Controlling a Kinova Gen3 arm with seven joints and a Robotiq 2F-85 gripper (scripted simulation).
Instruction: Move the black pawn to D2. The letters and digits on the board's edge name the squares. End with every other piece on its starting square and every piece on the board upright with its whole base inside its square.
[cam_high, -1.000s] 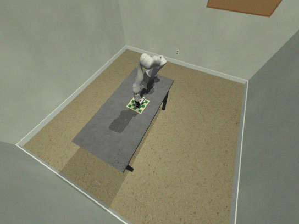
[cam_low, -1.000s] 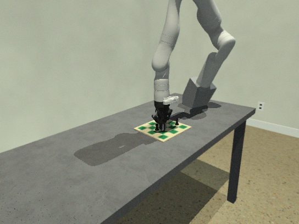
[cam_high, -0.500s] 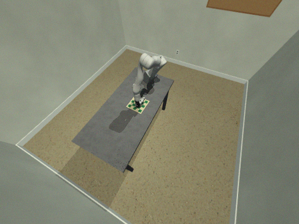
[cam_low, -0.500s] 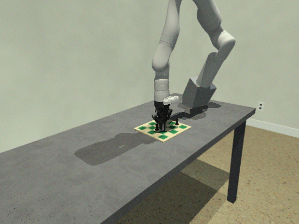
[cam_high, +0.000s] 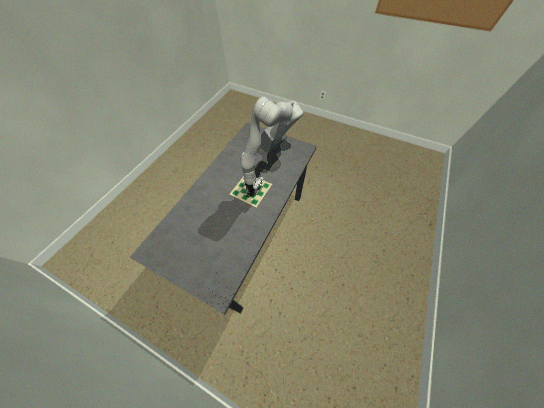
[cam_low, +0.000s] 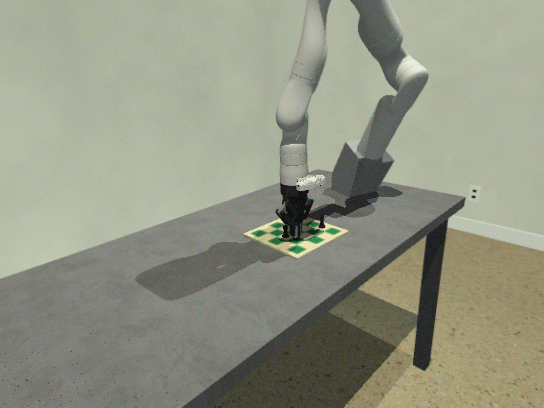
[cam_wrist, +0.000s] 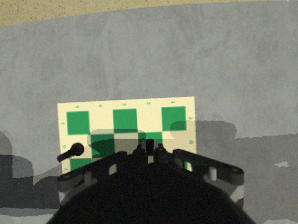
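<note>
Right now the black pawn is 1 cm below my hand. From my hand the other things lie so: white piece (12 cm behind, 7 cm to the right, 2 cm below); then green-and-cream chessboard (4 cm behind, 3 cm to the right, 3 cm below).
</note>
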